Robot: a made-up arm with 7 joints. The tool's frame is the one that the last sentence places. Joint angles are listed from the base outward.
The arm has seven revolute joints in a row. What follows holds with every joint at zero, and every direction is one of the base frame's.
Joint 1 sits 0.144 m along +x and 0.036 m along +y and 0.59 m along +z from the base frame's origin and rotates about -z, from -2.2 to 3 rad.
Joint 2 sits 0.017 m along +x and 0.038 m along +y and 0.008 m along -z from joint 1 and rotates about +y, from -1.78 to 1.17 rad.
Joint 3 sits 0.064 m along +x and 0.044 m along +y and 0.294 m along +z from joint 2 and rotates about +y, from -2.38 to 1.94 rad.
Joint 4 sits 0.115 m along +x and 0.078 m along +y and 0.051 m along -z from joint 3 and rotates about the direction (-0.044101, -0.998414, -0.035), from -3.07 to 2.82 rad.
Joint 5 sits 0.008 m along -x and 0.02 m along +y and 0.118 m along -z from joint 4 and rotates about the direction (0.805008, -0.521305, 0.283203), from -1.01 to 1.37 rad.
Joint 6 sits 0.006 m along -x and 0.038 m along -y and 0.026 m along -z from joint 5 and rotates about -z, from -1.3 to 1.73 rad.
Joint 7 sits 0.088 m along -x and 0.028 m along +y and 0.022 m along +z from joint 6 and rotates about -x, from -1.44 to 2.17 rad.
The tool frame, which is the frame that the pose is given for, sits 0.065 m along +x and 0.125 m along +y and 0.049 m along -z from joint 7; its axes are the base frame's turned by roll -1.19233, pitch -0.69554 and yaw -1.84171 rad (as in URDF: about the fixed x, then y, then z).
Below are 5 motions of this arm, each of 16 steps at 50 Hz.
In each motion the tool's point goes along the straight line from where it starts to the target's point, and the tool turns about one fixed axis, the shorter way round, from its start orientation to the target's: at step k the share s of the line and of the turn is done. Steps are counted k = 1, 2, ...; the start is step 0. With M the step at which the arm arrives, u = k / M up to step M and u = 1 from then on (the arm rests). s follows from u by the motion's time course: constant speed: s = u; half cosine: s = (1 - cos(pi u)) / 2; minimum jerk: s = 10 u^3 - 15 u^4 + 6 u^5.
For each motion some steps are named. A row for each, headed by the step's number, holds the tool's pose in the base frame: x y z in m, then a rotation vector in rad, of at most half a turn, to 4 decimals.
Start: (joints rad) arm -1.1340 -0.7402 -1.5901 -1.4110 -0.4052 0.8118 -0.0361
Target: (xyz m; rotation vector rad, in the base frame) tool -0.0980 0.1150 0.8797 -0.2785 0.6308 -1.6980
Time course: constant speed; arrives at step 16
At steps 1, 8, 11, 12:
1: -0.0631 0.1624 0.8907 -0.5104 0.6321 -1.8108
8: -0.0794 0.1403 0.8856 -0.4012 0.6323 -1.7597
11: -0.0864 0.1308 0.8834 -0.3549 0.6319 -1.7369
12: -0.0887 0.1276 0.8826 -0.3396 0.6318 -1.7293

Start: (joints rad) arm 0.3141 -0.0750 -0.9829 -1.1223 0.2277 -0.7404 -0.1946
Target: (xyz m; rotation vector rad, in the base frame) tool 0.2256 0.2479 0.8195 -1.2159 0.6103 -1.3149
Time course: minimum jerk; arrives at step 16
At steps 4, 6, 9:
4: 0.2236 0.2579 0.8165 -1.1465 0.4745 -1.3666
6: 0.2240 0.2560 0.8171 -1.1601 0.5005 -1.3572
9: 0.2248 0.2522 0.8182 -1.1866 0.5521 -1.3378

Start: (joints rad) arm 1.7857 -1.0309 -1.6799 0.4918 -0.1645 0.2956 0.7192
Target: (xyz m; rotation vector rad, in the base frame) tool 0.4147 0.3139 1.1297 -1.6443 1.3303 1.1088
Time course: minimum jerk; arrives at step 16
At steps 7, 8, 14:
7: 0.4127 0.2849 1.1306 -1.4638 1.3496 1.0465
8: 0.4131 0.2904 1.1305 -1.4976 1.3467 1.0584
14: 0.4146 0.3131 1.1297 -1.6396 1.3309 1.1072

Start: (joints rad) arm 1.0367 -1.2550 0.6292 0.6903 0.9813 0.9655 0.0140
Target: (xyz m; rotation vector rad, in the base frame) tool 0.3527 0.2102 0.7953 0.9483 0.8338 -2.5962
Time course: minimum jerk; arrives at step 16
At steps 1, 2, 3, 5, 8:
1: 0.3514 0.2123 0.8160 0.9905 0.5367 -2.3931
2: 0.3514 0.2123 0.8157 0.9901 0.5407 -2.3960
3: 0.3515 0.2122 0.8150 0.9891 0.5500 -2.4030
5: 0.3516 0.2119 0.8123 0.9848 0.5878 -2.4309
8: 0.3521 0.2113 0.8057 0.9725 0.6818 -2.4972

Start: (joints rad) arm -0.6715 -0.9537 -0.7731 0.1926 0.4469 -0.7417 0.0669
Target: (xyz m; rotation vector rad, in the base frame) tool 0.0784 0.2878 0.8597 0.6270 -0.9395 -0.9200
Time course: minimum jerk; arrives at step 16
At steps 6, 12, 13, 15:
6: 0.0524 0.2726 0.8693 0.8756 -0.9894 -1.1313
12: 0.0747 0.2856 0.8611 0.6621 -0.9475 -0.9503
13: 0.0767 0.2868 0.8603 0.6435 -0.9433 -0.9343
15: 0.0783 0.2878 0.8597 0.6278 -0.9397 -0.9206

